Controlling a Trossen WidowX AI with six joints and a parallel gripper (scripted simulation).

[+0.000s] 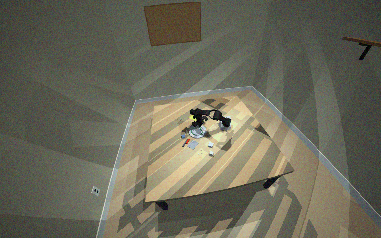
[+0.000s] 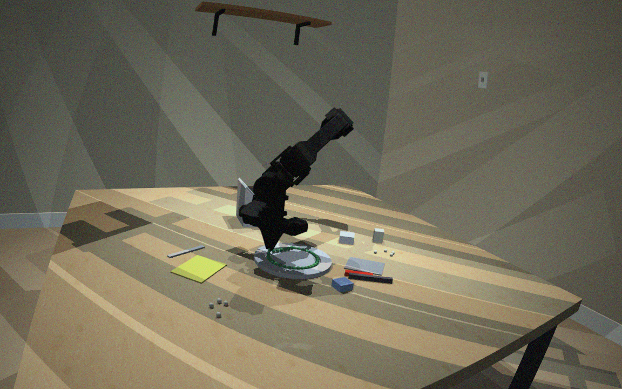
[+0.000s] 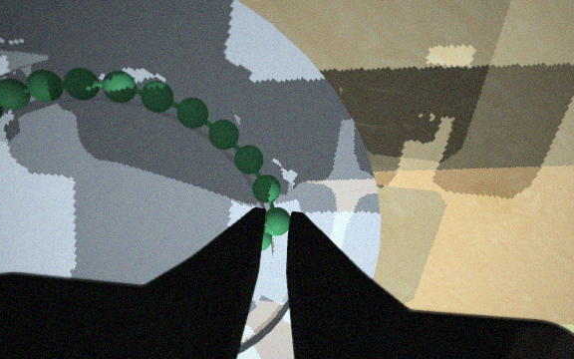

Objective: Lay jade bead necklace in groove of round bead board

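Right now my gripper tip is 4 cm short of the round grey bead board, 5 cm to the right of it and 1 cm above it. The rest, counted from my gripper tip: grey rod (9 cm behind, 20 cm to the right, 2 cm below); then yellow sheet (2 cm ahead, 20 cm to the right, 2 cm below); then blue block (21 cm ahead, 8 cm to the left, 1 cm below).
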